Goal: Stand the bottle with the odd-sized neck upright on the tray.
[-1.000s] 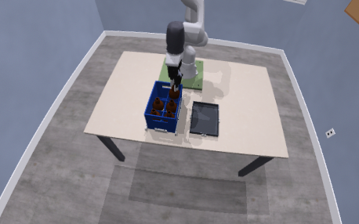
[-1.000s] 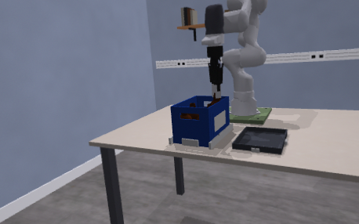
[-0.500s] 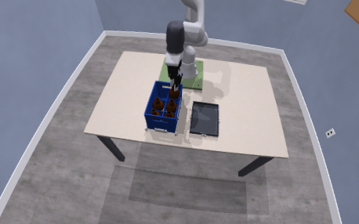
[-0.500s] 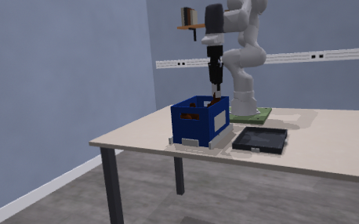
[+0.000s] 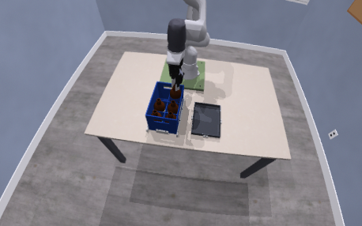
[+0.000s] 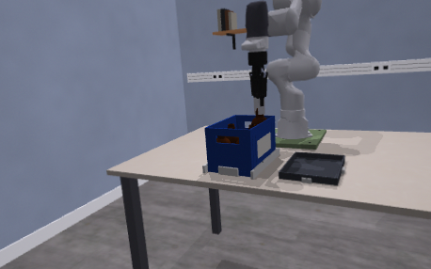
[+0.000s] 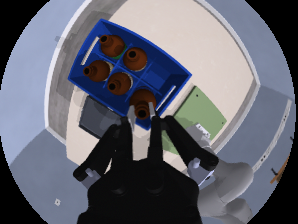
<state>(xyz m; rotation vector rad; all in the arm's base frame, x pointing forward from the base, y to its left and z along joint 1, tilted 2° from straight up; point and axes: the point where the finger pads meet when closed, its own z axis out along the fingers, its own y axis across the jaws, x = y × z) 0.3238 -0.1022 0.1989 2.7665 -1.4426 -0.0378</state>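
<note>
Right now my hand is 9 cm above the bottle. The rest, counted from my hand: blue crate: 14 cm below, 8 cm ahead, 6 cm to the right; dark tray: 22 cm to the left, 21 cm below, 12 cm ahead.
</note>
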